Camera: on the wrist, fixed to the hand. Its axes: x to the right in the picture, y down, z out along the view.
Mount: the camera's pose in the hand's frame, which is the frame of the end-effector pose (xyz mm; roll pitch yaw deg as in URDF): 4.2 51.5 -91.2 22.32 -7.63 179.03
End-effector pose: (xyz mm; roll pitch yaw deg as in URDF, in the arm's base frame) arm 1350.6 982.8 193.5 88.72 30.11 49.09
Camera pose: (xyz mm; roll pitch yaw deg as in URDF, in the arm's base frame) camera 1299.4 1064.8 234.2 -70.98 -30.95 -122.03
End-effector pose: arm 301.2 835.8 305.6 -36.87 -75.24 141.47
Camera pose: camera 230.2 909.6 283.2 44.74 69.04 -53.61
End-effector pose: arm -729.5 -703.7 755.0 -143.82 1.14 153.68
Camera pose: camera -691.7 -615.9 798.1 165.93 5.59 -30.06
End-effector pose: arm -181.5 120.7 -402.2 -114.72 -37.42 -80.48
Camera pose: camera -283.0 95.0 -406.5 131.47 41.18 90.84
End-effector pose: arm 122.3 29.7 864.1 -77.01 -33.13 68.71
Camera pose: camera 209.6 40.9 807.2 94.39 32.03 -120.33
